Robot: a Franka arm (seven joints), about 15 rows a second.
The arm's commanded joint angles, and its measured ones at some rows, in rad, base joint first. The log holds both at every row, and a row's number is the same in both.
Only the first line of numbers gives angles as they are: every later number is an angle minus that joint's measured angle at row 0.
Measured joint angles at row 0:
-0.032 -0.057 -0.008 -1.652 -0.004 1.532 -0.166
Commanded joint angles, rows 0 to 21:
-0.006 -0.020 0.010 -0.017 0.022 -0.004 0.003
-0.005 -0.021 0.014 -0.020 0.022 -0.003 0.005
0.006 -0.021 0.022 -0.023 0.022 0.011 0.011
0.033 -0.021 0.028 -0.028 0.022 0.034 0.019
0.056 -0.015 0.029 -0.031 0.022 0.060 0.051
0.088 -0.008 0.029 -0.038 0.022 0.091 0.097
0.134 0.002 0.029 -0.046 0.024 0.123 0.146
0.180 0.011 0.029 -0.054 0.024 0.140 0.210
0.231 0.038 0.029 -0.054 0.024 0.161 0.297
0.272 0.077 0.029 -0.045 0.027 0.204 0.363
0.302 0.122 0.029 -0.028 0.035 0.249 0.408
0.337 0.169 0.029 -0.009 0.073 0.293 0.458
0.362 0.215 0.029 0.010 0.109 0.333 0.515
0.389 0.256 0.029 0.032 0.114 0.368 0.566
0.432 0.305 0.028 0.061 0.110 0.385 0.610
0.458 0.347 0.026 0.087 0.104 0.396 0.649
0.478 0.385 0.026 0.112 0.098 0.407 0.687
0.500 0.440 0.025 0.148 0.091 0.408 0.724
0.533 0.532 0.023 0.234 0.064 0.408 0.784
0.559 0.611 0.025 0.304 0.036 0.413 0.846
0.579 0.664 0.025 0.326 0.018 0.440 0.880
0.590 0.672 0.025 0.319 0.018 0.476 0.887
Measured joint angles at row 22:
0.566 0.582 0.032 0.233 0.041 0.450 0.843
